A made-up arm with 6 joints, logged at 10 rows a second.
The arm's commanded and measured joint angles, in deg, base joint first. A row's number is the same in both.
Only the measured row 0 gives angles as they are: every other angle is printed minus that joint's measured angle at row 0.
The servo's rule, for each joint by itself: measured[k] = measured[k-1] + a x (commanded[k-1-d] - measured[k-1]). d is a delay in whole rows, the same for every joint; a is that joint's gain. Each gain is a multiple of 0.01, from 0.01 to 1. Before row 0 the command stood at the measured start. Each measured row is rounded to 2 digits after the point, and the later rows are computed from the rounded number. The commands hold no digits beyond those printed.
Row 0, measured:
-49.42, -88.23, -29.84, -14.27, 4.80, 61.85
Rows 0 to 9, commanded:
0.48, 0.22, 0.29, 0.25, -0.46, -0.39
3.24, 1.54, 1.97, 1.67, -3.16, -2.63
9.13, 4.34, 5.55, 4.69, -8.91, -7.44
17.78, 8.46, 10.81, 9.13, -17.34, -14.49
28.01, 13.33, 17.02, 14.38, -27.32, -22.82
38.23, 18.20, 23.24, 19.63, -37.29, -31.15
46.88, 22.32, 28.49, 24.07, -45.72, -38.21
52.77, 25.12, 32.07, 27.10, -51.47, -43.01
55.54, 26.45, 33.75, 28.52, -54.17, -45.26
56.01, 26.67, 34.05, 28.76, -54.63, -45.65
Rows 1 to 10, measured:
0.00, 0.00, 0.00, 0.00, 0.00, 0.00
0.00, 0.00, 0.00, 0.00, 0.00, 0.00
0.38, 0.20, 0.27, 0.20, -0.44, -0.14
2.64, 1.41, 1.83, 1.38, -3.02, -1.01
7.77, 4.05, 5.25, 4.03, -8.62, -3.26
15.68, 8.02, 10.37, 8.11, -16.90, -7.19
25.42, 12.80, 16.49, 13.13, -26.80, -12.66
35.54, 17.66, 22.70, 18.33, -36.77, -19.13
44.50, 21.85, 28.03, 22.92, -45.27, -25.81
51.03, 24.79, 31.75, 26.26, -51.16, -31.83
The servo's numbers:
d 2
a 0.79 0.90 0.92 0.80 0.95 0.35

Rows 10 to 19, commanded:
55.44, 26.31, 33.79, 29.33, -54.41, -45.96
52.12, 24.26, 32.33, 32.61, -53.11, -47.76
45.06, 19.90, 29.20, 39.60, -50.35, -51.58
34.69, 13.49, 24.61, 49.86, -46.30, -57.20
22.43, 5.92, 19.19, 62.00, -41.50, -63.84
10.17, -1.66, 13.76, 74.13, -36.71, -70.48
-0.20, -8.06, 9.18, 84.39, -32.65, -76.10
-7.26, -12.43, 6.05, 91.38, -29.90, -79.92
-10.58, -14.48, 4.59, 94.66, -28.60, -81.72
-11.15, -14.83, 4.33, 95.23, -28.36, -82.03
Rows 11 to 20, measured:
54.59, 26.28, 33.59, 28.07, -54.02, -36.53
55.71, 26.63, 34.01, 28.62, -54.60, -39.72
55.50, 26.34, 33.81, 29.19, -54.42, -41.90
52.83, 24.47, 32.45, 31.93, -53.18, -43.95
46.69, 20.36, 29.46, 38.07, -50.49, -46.62
37.21, 14.18, 25.00, 47.50, -46.51, -50.32
25.53, 6.75, 19.65, 59.10, -41.75, -55.05
13.40, -0.82, 14.23, 71.12, -36.96, -60.45
2.66, -7.34, 9.58, 81.74, -32.87, -65.93
-5.18, -11.92, 6.33, 89.45, -30.05, -70.83

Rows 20 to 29, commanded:
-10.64, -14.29, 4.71, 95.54, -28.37, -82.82
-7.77, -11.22, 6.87, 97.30, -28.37, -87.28
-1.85, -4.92, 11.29, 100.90, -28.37, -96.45
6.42, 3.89, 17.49, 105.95, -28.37, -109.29
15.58, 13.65, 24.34, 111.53, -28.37, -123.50
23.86, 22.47, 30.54, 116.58, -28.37, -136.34
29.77, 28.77, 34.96, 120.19, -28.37, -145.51
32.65, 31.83, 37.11, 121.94, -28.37, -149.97
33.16, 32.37, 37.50, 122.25, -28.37, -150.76
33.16, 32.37, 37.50, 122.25, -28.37, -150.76
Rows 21 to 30, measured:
-9.45, -14.22, 4.73, 93.62, -28.67, -74.64
-10.79, -14.77, 4.36, 94.91, -28.38, -77.23
-10.67, -14.34, 4.68, 95.41, -28.37, -79.19
-8.38, -11.53, 6.69, 96.92, -28.37, -82.02
-3.22, -5.58, 10.92, 100.10, -28.37, -87.07
4.40, 2.94, 16.96, 104.78, -28.37, -94.85
13.23, 12.58, 23.75, 110.18, -28.37, -104.88
21.63, 21.48, 30.00, 115.30, -28.37, -115.89
28.06, 28.04, 34.56, 119.21, -28.37, -126.26
31.69, 31.45, 36.91, 121.39, -28.37, -134.56

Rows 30 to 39, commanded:
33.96, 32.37, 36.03, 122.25, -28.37, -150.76
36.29, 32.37, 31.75, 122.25, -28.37, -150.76
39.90, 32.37, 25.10, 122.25, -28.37, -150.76
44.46, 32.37, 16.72, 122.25, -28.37, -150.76
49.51, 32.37, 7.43, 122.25, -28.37, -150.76
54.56, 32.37, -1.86, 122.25, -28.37, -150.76
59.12, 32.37, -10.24, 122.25, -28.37, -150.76
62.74, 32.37, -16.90, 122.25, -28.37, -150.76
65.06, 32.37, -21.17, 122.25, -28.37, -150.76
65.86, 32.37, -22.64, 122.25, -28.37, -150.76
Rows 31 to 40, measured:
32.85, 32.28, 37.45, 122.08, -28.37, -140.23
33.09, 32.36, 37.50, 122.22, -28.37, -143.92
33.78, 32.37, 36.15, 122.24, -28.37, -146.31
35.76, 32.37, 32.10, 122.25, -28.37, -147.87
39.03, 32.37, 25.66, 122.25, -28.37, -148.88
43.32, 32.37, 17.44, 122.25, -28.37, -149.54
48.21, 32.37, 8.23, 122.25, -28.37, -149.97
53.23, 32.37, -1.05, 122.25, -28.37, -150.25
57.88, 32.37, -9.50, 122.25, -28.37, -150.43
61.72, 32.37, -16.31, 122.25, -28.37, -150.55

